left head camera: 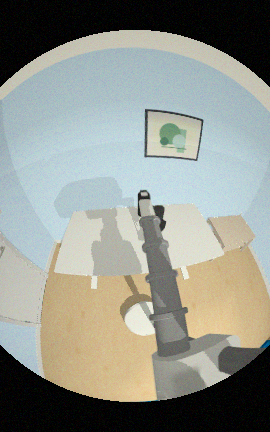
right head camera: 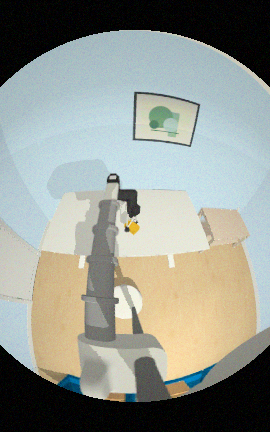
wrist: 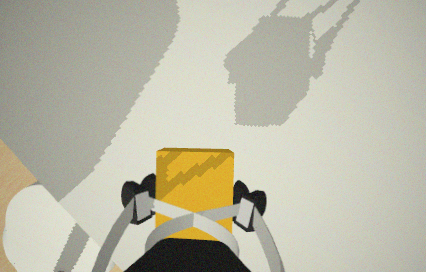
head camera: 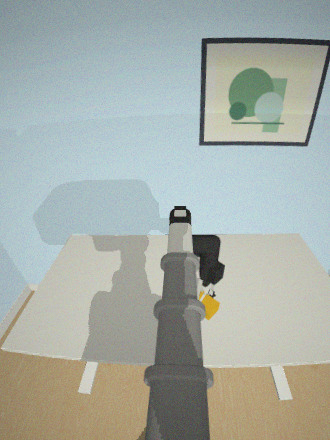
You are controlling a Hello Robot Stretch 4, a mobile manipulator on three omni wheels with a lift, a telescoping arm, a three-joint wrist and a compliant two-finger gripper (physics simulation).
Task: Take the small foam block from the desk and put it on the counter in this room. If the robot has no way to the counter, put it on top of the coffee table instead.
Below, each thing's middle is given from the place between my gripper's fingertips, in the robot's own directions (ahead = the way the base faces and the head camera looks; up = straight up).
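Labels:
Small yellow foam block [wrist: 196,179]: 20 mm above my hand. Framed picture [head camera: 254,91]: 660 mm above my hand, 600 mm ahead of it, 280 mm to the right of it.

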